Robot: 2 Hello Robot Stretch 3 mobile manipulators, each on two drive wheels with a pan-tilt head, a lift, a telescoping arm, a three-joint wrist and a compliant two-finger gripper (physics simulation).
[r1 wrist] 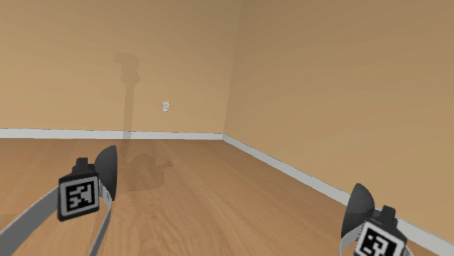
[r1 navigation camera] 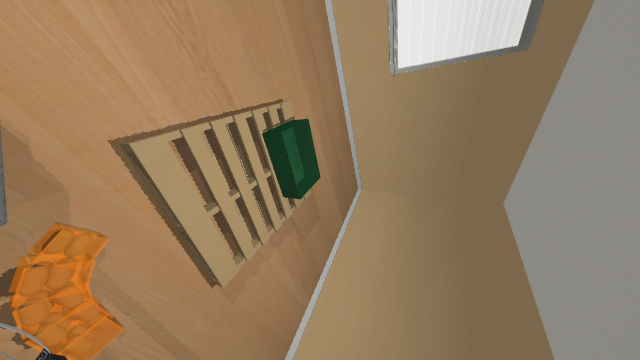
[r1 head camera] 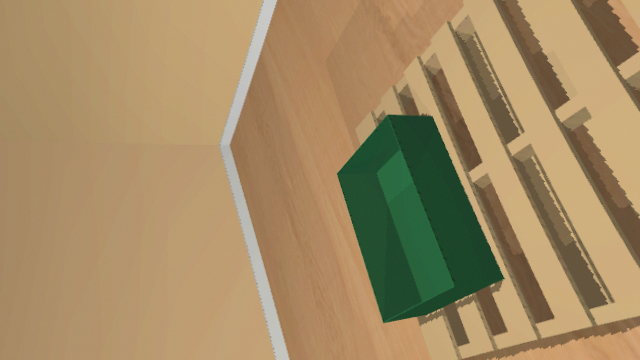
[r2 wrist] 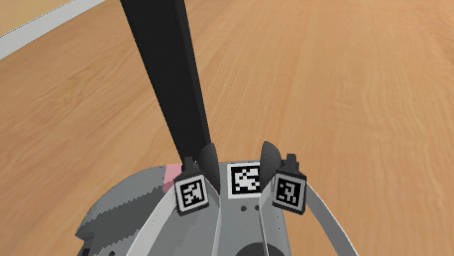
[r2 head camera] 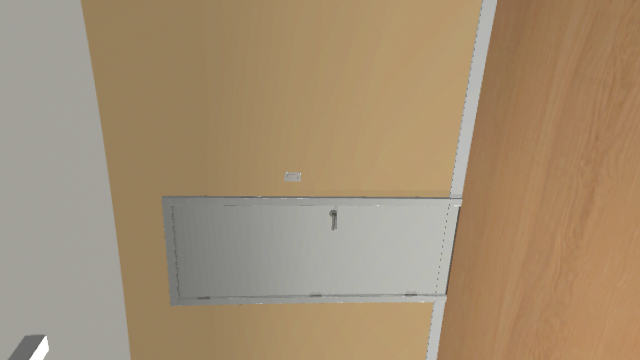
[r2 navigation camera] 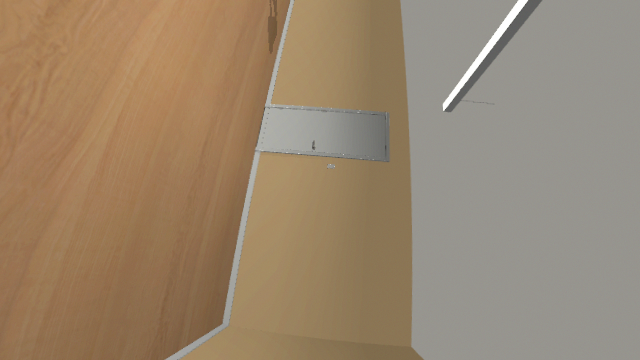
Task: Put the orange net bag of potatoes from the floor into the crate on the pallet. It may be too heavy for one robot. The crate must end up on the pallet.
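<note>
The orange net bag of potatoes (r1 navigation camera: 62, 297) lies bent on the floor at the lower left of the r1 navigation view, apart from the pallet. The green crate (r1 head camera: 450, 215) (r1 navigation camera: 280, 165) stands upright on the wall-side end of the wooden pallet (r1 head camera: 580, 200) (r1 navigation camera: 182, 200); the inside that shows holds no bag. My r1 gripper (r1 wrist: 232, 192) is wide open and empty, facing a room corner; part of one finger overlaps the bag's lower edge in the r1 navigation view. My r2 gripper (r2 wrist: 240, 164) is partly open with nothing between the fingertips, above its own grey base.
Walls with white baseboard (r1 head camera: 252, 215) (r1 navigation camera: 325, 270) meet in a corner beyond the crate. A window (r1 navigation camera: 460, 30) is in one wall. The r2 views show a grey door (r2 head camera: 310, 250) (r2 navigation camera: 325, 132). The r2 base (r2 wrist: 175, 225) and black mast (r2 wrist: 167, 65) are close to its gripper.
</note>
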